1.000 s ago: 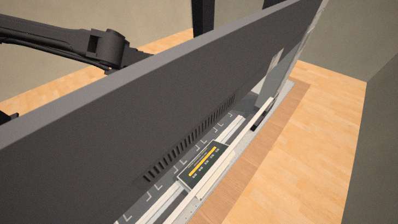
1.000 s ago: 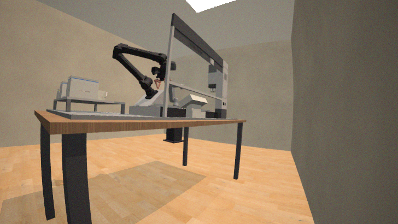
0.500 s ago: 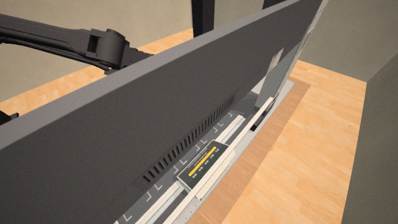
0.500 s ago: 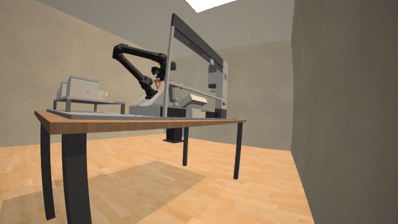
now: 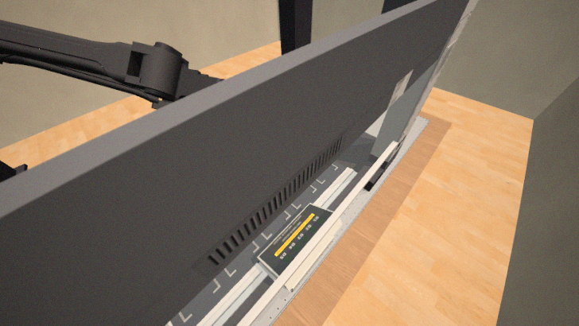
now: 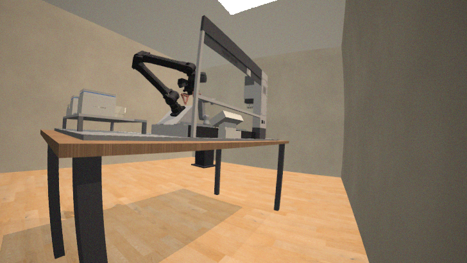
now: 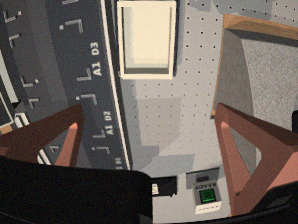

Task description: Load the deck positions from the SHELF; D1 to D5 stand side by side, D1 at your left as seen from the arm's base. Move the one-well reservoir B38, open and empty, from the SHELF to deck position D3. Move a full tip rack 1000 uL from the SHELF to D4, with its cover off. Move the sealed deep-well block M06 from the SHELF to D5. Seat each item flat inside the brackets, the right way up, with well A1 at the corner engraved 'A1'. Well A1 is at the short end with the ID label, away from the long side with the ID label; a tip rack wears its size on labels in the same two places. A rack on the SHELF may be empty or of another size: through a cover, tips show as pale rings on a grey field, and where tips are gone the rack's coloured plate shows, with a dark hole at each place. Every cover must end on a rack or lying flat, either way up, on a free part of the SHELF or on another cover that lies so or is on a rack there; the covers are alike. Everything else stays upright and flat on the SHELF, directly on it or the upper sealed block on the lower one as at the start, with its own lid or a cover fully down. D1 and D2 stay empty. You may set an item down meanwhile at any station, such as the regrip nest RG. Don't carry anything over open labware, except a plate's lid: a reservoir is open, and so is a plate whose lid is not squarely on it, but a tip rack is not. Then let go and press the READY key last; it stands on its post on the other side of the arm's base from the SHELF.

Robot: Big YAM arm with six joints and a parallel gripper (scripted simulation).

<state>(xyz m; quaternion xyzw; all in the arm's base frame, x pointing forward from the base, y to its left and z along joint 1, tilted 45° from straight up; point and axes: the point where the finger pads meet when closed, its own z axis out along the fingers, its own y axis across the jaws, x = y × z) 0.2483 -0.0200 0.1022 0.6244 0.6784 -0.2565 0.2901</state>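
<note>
Now: hand 210 mm above the cream one-well reservoir. Round my hand: regrip nest rg: 220 mm below; green key: 170 mm behind, 370 mm to the left, 140 mm below; rg label: 210 mm below.
</note>
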